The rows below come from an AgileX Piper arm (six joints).
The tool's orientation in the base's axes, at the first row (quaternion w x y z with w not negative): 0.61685 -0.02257 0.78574 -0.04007
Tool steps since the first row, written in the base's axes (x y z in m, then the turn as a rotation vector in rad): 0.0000 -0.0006 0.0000 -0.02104 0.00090 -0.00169; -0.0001 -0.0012 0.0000 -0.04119 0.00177 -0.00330; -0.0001 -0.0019 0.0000 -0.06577 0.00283 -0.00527; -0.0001 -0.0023 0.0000 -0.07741 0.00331 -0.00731; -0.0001 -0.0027 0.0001 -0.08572 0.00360 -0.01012; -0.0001 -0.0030 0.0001 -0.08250 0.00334 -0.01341
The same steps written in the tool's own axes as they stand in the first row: 0.0001 -0.0006 0.0000 0.00657 0.00076 -0.02007; 0.0001 -0.0012 -0.0001 0.01284 0.00149 -0.03929; 0.0002 -0.0019 0.0000 0.02051 0.00238 -0.06273; 0.0002 -0.0023 0.0000 0.02521 0.00288 -0.07357; 0.0002 -0.0027 0.0000 0.02989 0.00331 -0.08099; 0.0002 -0.0030 0.0000 0.03232 0.00339 -0.07708
